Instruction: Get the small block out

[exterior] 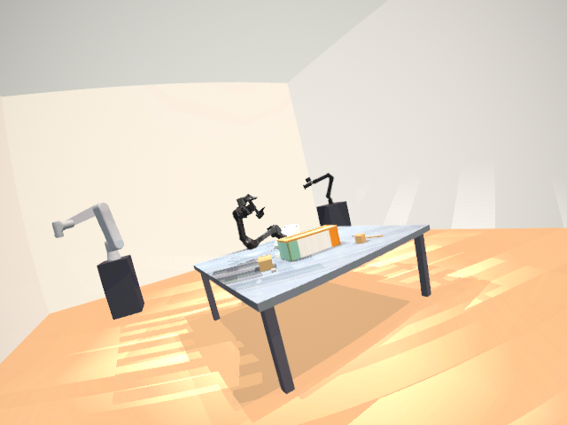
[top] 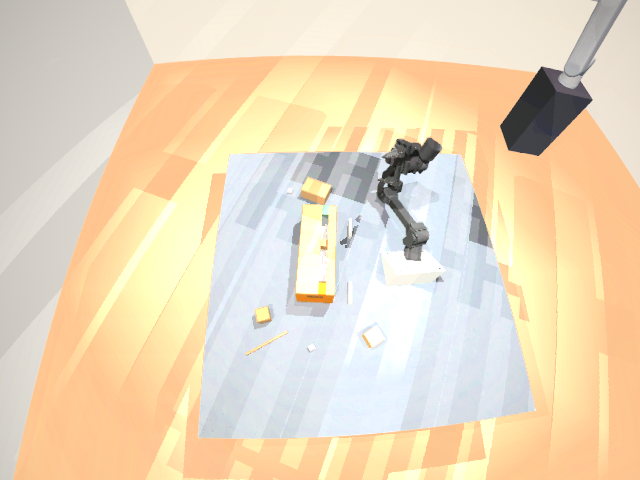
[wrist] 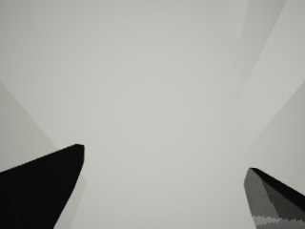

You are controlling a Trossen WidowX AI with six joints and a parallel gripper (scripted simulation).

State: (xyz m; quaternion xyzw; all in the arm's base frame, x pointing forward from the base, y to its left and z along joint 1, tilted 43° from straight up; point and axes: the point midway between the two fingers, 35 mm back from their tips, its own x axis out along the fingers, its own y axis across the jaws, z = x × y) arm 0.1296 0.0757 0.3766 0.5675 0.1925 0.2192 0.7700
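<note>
My gripper tip is now 320 mm above the long box, 200 mm to the right of it and 150 mm short of it. From my gripper tip the other things lie so: tan block: 300 mm below, 170 mm to the left, 160 mm ahead; then thin stick: 570 mm to the left, 380 mm below, 350 mm ahead.
</note>
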